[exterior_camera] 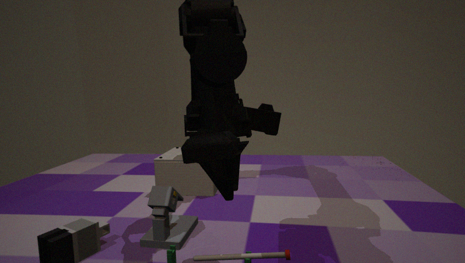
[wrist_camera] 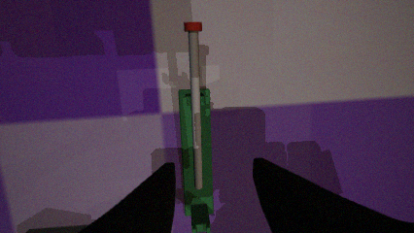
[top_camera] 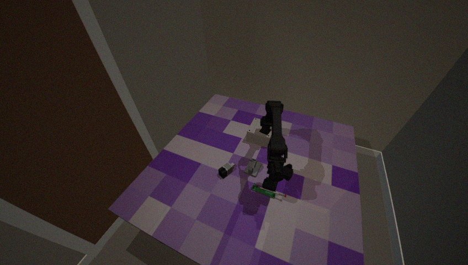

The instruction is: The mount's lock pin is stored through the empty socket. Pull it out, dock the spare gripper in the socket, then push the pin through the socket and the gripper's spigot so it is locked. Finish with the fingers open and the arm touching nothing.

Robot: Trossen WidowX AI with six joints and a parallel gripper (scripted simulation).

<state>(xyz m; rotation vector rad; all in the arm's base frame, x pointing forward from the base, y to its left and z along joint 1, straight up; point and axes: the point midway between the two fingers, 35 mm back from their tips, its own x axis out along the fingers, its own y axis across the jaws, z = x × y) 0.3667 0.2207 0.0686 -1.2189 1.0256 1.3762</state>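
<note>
Right now the green rack is 40 mm to the right of my gripper tip and 120 mm below it. From my gripper tip the other things lie so: grey mount 90 mm behind, 170 mm to the right, 90 mm below; spare gripper 300 mm to the right, 110 mm below.
</note>
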